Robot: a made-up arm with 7 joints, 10 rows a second.
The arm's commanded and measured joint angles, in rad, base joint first. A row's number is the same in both.
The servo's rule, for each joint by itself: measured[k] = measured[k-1] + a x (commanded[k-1-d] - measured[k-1]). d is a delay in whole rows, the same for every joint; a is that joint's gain. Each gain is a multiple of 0.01, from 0.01 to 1. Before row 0 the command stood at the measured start. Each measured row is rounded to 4 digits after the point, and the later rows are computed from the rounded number. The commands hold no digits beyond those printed.
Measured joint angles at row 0: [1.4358, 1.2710, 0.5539, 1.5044, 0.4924, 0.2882, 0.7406]
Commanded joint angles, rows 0 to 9: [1.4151, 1.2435, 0.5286, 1.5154, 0.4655, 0.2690, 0.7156]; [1.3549, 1.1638, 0.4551, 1.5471, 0.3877, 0.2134, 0.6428]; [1.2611, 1.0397, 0.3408, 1.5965, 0.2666, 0.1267, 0.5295]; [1.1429, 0.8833, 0.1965, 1.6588, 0.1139, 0.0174, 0.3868]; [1.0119, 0.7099, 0.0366, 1.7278, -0.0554, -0.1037, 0.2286]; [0.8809, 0.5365, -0.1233, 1.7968, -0.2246, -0.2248, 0.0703]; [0.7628, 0.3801, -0.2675, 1.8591, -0.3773, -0.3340, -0.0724]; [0.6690, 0.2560, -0.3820, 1.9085, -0.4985, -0.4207, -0.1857]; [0.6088, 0.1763, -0.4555, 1.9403, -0.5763, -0.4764, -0.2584]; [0.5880, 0.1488, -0.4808, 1.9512, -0.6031, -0.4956, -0.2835]
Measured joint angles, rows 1 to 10: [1.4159, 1.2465, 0.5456, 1.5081, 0.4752, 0.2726, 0.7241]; [1.3573, 1.1729, 0.5157, 1.5214, 0.4192, 0.2246, 0.6704]; [1.2649, 1.0544, 0.4580, 1.5469, 0.3215, 0.1453, 0.5774]; [1.1478, 0.9021, 0.3717, 1.5849, 0.1886, 0.0417, 0.4516]; [1.0173, 0.7310, 0.2611, 1.6335, 0.0324, -0.0761, 0.3044]; [0.8864, 0.5579, 0.1342, 1.6890, -0.1321, -0.1965, 0.1499]; [0.7677, 0.3997, 0.0016, 1.7468, -0.2890, -0.3079, 0.0032]; [0.6729, 0.2718, -0.1250, 1.8018, -0.4231, -0.3993, -0.1215]; [0.6114, 0.1868, -0.2341, 1.8489, -0.5211, -0.4618, -0.2119]; [0.5889, 0.1530, -0.3155, 1.8837, -0.5736, -0.4892, -0.2592]
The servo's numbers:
d 0
a 0.96 0.89 0.33 0.34 0.64 0.81 0.66

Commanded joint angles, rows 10 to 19: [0.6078, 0.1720, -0.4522, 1.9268, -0.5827, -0.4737, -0.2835]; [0.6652, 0.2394, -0.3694, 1.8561, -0.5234, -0.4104, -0.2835]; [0.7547, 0.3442, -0.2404, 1.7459, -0.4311, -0.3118, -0.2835]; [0.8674, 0.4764, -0.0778, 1.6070, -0.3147, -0.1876, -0.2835]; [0.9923, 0.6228, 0.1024, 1.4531, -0.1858, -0.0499, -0.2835]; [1.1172, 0.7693, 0.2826, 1.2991, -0.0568, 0.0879, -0.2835]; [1.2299, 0.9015, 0.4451, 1.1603, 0.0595, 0.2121, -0.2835]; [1.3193, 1.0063, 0.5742, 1.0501, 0.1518, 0.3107, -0.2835]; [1.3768, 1.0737, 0.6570, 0.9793, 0.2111, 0.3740, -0.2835]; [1.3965, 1.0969, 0.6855, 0.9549, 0.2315, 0.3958, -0.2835]
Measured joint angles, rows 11 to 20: [0.6070, 0.1699, -0.3606, 1.8984, -0.5794, -0.4766, -0.2752]; [0.6629, 0.2318, -0.3635, 1.8840, -0.5436, -0.4230, -0.2807]; [0.7510, 0.3318, -0.3229, 1.8370, -0.4716, -0.3329, -0.2825]; [0.8627, 0.4605, -0.2420, 1.7588, -0.3712, -0.2152, -0.2832]; [0.9871, 0.6049, -0.1283, 1.6549, -0.2525, -0.0813, -0.2834]; [1.1120, 0.7512, 0.0073, 1.5339, -0.1273, 0.0558, -0.2835]; [1.2252, 0.8850, 0.1518, 1.4069, -0.0077, 0.1824, -0.2835]; [1.3155, 0.9930, 0.2912, 1.2856, 0.0944, 0.2863, -0.2835]; [1.3743, 1.0648, 0.4119, 1.1815, 0.1691, 0.3573, -0.2835]; [1.3956, 1.0934, 0.5022, 1.1045, 0.2090, 0.3885, -0.2835]
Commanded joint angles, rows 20 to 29: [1.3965, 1.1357, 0.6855, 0.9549, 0.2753, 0.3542, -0.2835]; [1.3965, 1.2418, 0.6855, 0.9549, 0.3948, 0.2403, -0.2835]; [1.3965, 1.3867, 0.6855, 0.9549, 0.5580, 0.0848, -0.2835]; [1.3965, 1.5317, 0.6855, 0.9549, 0.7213, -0.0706, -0.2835]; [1.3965, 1.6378, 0.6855, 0.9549, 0.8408, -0.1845, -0.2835]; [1.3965, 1.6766, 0.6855, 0.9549, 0.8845, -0.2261, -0.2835]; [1.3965, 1.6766, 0.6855, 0.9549, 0.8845, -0.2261, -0.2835]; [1.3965, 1.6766, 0.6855, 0.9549, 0.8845, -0.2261, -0.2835]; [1.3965, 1.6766, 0.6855, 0.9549, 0.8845, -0.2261, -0.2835]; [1.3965, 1.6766, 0.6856, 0.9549, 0.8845, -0.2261, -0.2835]
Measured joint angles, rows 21 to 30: [1.3965, 1.1310, 0.5627, 1.0536, 0.2514, 0.3607, -0.2835]; [1.3965, 1.2296, 0.6032, 1.0200, 0.3432, 0.2632, -0.2835]; [1.3965, 1.3694, 0.6304, 0.9979, 0.4807, 0.1187, -0.2835]; [1.3965, 1.5138, 0.6486, 0.9833, 0.6347, -0.0346, -0.2835]; [1.3965, 1.6242, 0.6608, 0.9736, 0.7666, -0.1560, -0.2835]; [1.3965, 1.6708, 0.6690, 0.9672, 0.8421, -0.2128, -0.2835]; [1.3965, 1.6760, 0.6744, 0.9630, 0.8692, -0.2236, -0.2835]; [1.3965, 1.6765, 0.6781, 0.9602, 0.8790, -0.2256, -0.2835]; [1.3965, 1.6766, 0.6805, 0.9584, 0.8825, -0.2260, -0.2835]; [1.3965, 1.6766, 0.6822, 0.9572, 0.8838, -0.2261, -0.2835]
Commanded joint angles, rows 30 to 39: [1.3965, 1.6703, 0.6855, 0.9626, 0.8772, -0.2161, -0.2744]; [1.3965, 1.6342, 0.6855, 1.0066, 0.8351, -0.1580, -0.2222]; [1.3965, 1.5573, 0.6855, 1.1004, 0.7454, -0.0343, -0.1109]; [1.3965, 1.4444, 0.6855, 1.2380, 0.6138, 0.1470, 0.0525]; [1.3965, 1.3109, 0.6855, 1.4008, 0.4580, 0.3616, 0.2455]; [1.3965, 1.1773, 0.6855, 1.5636, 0.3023, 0.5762, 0.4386]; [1.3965, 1.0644, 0.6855, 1.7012, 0.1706, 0.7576, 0.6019]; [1.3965, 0.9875, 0.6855, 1.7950, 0.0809, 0.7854, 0.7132]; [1.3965, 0.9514, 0.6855, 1.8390, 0.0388, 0.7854, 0.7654]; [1.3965, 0.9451, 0.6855, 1.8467, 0.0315, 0.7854, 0.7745]
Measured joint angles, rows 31 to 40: [1.3965, 1.6710, 0.6833, 0.9590, 0.8796, -0.2180, -0.2775]; [1.3965, 1.6382, 0.6840, 0.9752, 0.8511, -0.1694, -0.2410]; [1.3965, 1.5662, 0.6845, 1.0178, 0.7835, -0.0600, -0.1551]; [1.3965, 1.4578, 0.6848, 1.0927, 0.6749, 0.1077, -0.0181]; [1.3965, 1.3271, 0.6850, 1.1975, 0.5361, 0.3134, 0.1559]; [1.3965, 1.1938, 0.6852, 1.3220, 0.3865, 0.5263, 0.3425]; [1.3965, 1.0786, 0.6853, 1.4509, 0.2483, 0.7137, 0.5137]; [1.3965, 0.9975, 0.6854, 1.5679, 0.1412, 0.7718, 0.6454]; [1.3965, 0.9565, 0.6854, 1.6601, 0.0757, 0.7828, 0.7246]; [1.3965, 0.9464, 0.6854, 1.7235, 0.0474, 0.7849, 0.7575]
